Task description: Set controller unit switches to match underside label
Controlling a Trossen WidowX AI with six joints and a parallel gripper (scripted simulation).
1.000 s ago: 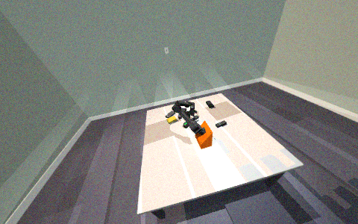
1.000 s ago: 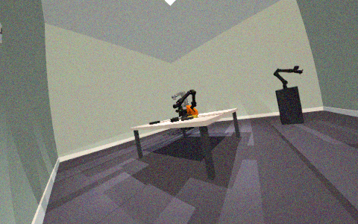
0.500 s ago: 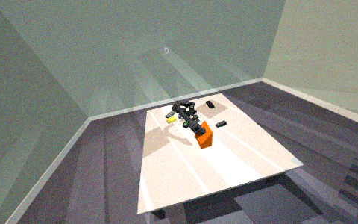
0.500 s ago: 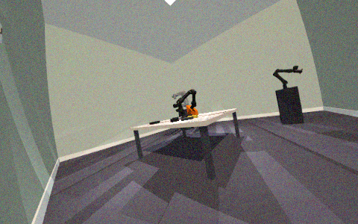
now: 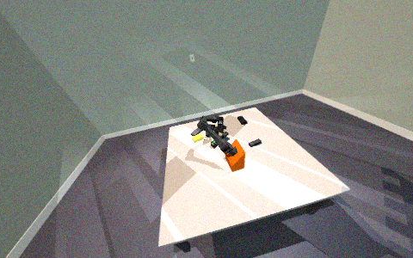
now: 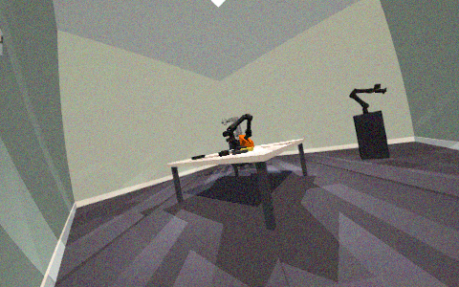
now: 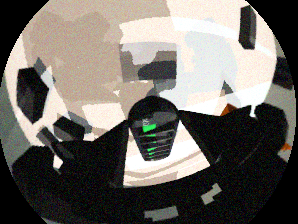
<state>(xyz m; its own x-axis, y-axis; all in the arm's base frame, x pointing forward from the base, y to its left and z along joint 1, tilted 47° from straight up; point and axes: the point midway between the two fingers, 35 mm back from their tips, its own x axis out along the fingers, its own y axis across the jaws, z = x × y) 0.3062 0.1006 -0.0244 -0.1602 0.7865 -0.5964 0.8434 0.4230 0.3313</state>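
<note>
The grey box lies 6 cm to the right of my gripper tip, 4 cm below it and 3 cm ahead of it. The rest, counted from my gripper tip: yellow block: 25 cm to the left, 12 cm ahead, 3 cm below.
</note>
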